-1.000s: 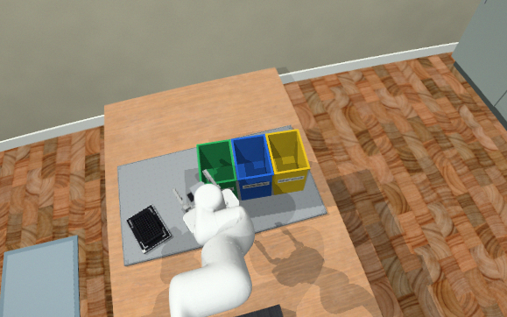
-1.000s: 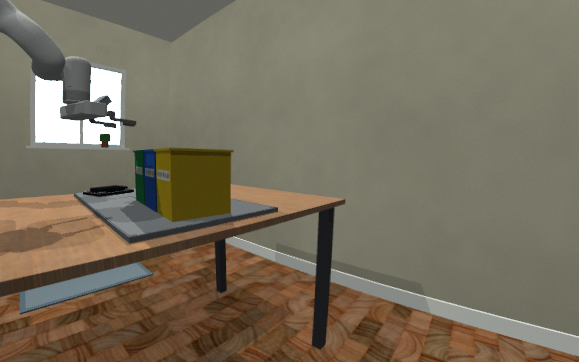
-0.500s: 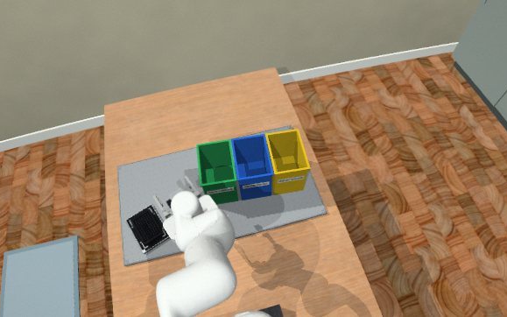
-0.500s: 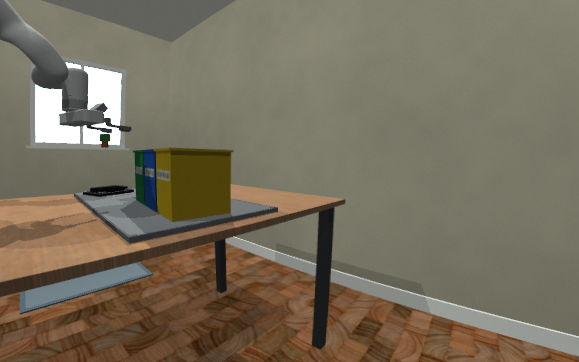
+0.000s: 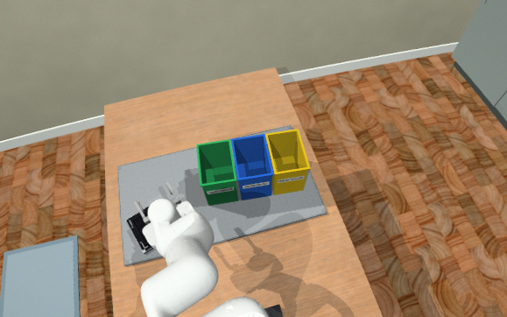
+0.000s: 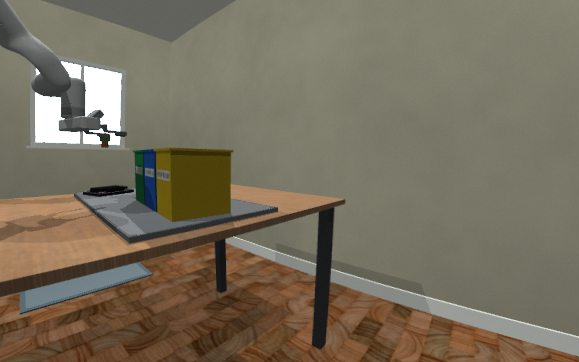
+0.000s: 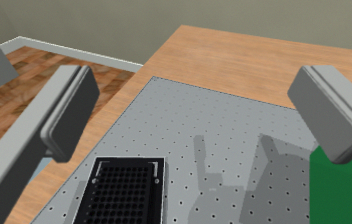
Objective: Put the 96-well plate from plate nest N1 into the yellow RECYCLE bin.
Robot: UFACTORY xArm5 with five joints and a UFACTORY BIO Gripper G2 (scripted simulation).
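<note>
Now: the black 96-well plate 23 cm below my hand, 9 cm to the left of it and 1 cm ahead of it. Round my hand: blue bin: 36 cm to the right, 16 cm below, 10 cm ahead; then green bin: 22 cm to the right, 16 cm below, 12 cm ahead; then black plate nest N1: 24 cm below, 9 cm to the left, 1 cm ahead.
</note>
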